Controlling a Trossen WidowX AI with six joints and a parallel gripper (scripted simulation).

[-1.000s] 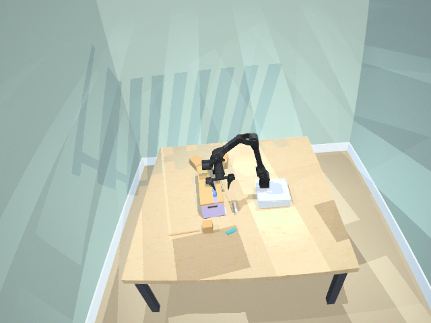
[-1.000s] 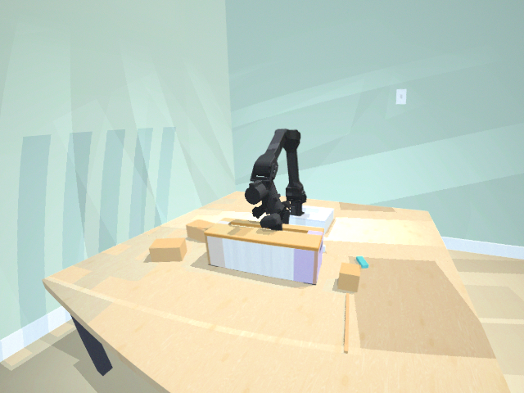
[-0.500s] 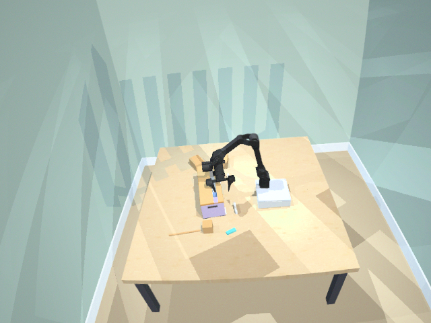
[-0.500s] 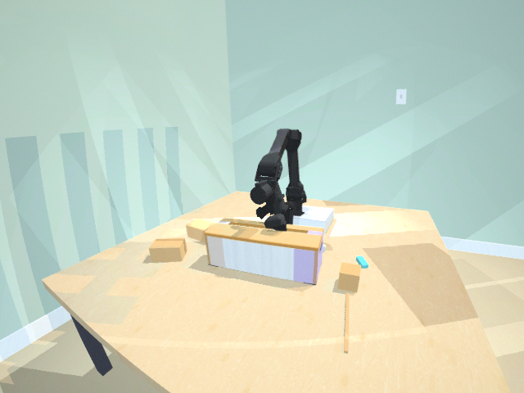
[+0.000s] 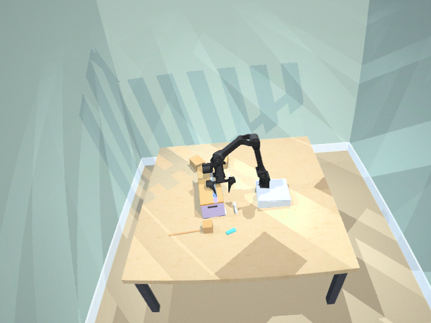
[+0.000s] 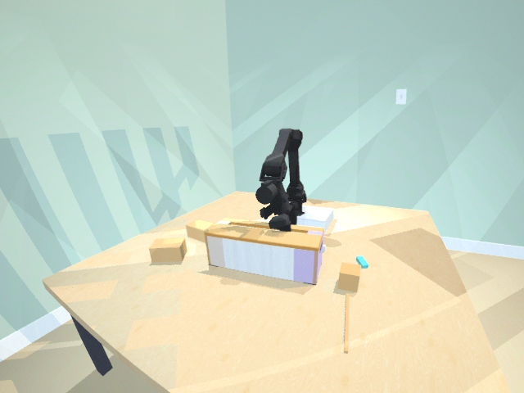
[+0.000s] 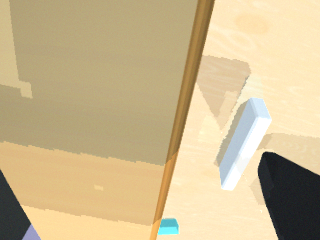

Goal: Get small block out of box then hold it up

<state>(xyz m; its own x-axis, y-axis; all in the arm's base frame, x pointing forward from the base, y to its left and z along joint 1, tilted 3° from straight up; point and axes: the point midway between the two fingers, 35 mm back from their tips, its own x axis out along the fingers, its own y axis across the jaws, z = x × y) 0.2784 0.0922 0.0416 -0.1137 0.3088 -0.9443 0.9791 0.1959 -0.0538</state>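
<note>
My gripper tip is now 5 cm short of the blue block and 3 cm to the right of it. The rest, counted from my gripper tip: cyan piece 6 cm behind, 24 cm to the left, 8 cm below; clear-fronted box 5 cm ahead, 7 cm to the right, 2 cm below; tan cube 8 cm ahead, 23 cm to the left, 6 cm below.
</note>
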